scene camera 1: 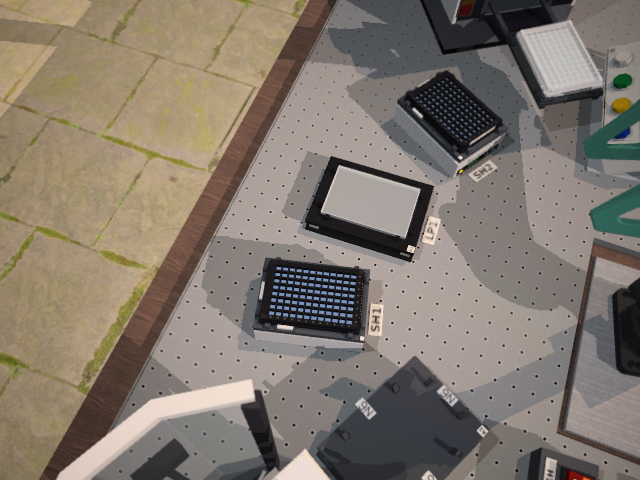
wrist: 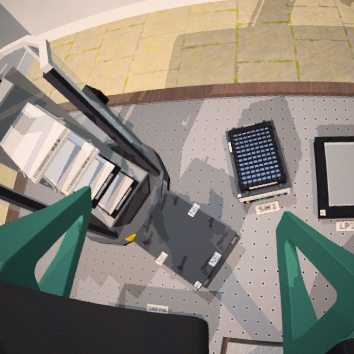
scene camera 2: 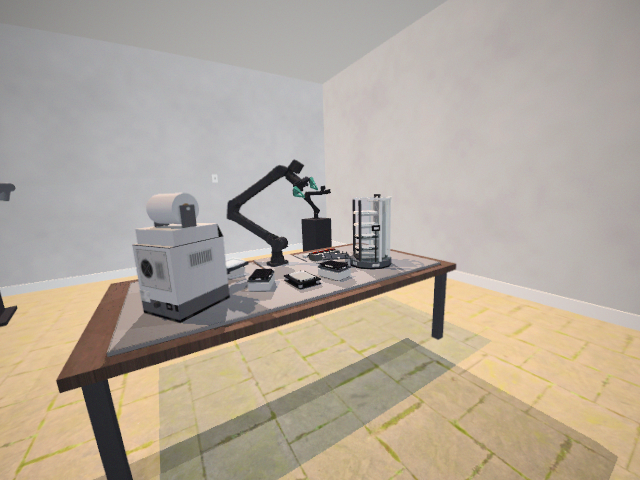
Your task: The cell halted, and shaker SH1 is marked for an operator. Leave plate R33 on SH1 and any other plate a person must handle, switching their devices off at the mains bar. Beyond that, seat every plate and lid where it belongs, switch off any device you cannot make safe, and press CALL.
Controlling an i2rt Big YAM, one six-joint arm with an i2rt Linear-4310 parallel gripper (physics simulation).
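Frame: origin at the arm's base, x right, y back, z down, level; centimetres.
Where they show: gripper, fingertip midpoint: (scene camera 1: 588,182) (wrist: 188,209) (scene camera 2: 311,193); arm's base at its link origin: (scene camera 2: 277,263).
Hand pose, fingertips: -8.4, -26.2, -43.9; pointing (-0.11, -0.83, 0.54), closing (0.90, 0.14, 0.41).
Each offset is from my fingertips to the top centre of the thing, as dx, dy, dz. "spot": to the spot under its first point.
Shaker SH1 {spot: -2.0, -18.8, +38.6} (scene camera 1: 310,338) carries a black plate with blue wells {+3.0, -19.4, +36.6} (scene camera 1: 312,294) (wrist: 257,155); a small yellow light shows on its front in the wrist view. Shaker SH2 {spot: +33.4, -7.2, +39.7} (scene camera 1: 426,135) carries a black plate with darker blue wells {+37.1, -3.8, +36.6} (scene camera 1: 454,109) and shows a yellow light. LP1 {spot: +17.7, -21.6, +40.7} (scene camera 1: 316,209) bears a flat grey rectangular piece {+20.4, -13.9, +39.9} (scene camera 1: 370,200) (wrist: 341,172). A white plate {+46.0, +10.3, +31.5} (scene camera 1: 560,59) lies on a dark tray at the upper right. My gripper (scene camera 1: 591,186) (scene camera 2: 306,187) (wrist: 188,209) is open and empty, high above the table. Lettering on the plates is unreadable.
A tall hotel {spot: -19.3, -26.3, +39.5} (scene camera 2: 370,262) (wrist: 159,165) holds several stacked plates beside dark nest N6 {-12.5, -5.8, +35.9} (scene camera 1: 403,423) (wrist: 185,240). The mains bar {spot: -12.2, +10.4, +40.2} (scene camera 1: 537,467) is partly cut off. A button panel {spot: +45.5, +20.8, +37.8} (scene camera 1: 614,94) stands at right, partly behind a finger. A large white device {spot: +74.2, -14.0, +24.1} (scene camera 2: 180,268) stands at the table's left end.
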